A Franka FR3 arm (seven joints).
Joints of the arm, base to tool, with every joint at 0 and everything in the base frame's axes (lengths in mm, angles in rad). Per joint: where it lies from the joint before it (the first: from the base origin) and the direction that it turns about. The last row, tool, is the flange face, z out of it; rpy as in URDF.
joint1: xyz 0 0 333 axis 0 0 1
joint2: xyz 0 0 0 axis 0 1 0
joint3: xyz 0 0 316 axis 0 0 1
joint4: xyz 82.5 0 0 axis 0 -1 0
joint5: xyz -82.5 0 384 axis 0 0 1
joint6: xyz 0 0 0 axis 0 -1 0
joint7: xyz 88 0 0 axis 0 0 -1
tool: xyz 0 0 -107 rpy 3.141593 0 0
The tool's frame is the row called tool.
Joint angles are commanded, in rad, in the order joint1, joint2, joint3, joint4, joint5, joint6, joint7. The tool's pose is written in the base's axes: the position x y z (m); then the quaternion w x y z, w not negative. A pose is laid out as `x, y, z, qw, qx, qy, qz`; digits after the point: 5 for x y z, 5 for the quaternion.
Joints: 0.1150 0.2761 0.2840 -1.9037 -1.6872 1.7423 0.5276
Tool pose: 0.60913, 0.14577, 0.41053, 0.65573, 0.69386, 0.23818, 0.17844
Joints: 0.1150 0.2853 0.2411 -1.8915 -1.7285 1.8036 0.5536
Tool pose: 0.62081, 0.13063, 0.40926, 0.65369, 0.69000, 0.24084, 0.19644
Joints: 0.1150 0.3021 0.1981 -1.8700 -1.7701 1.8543 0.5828
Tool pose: 0.63371, 0.11405, 0.40790, 0.65385, 0.68564, 0.23930, 0.21240
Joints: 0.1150 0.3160 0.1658 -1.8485 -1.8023 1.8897 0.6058
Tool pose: 0.64386, 0.10115, 0.40866, 0.65501, 0.68151, 0.23638, 0.22500
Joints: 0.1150 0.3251 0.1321 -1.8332 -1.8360 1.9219 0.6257
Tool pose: 0.65198, 0.08658, 0.40984, 0.65844, 0.67551, 0.23471, 0.23464
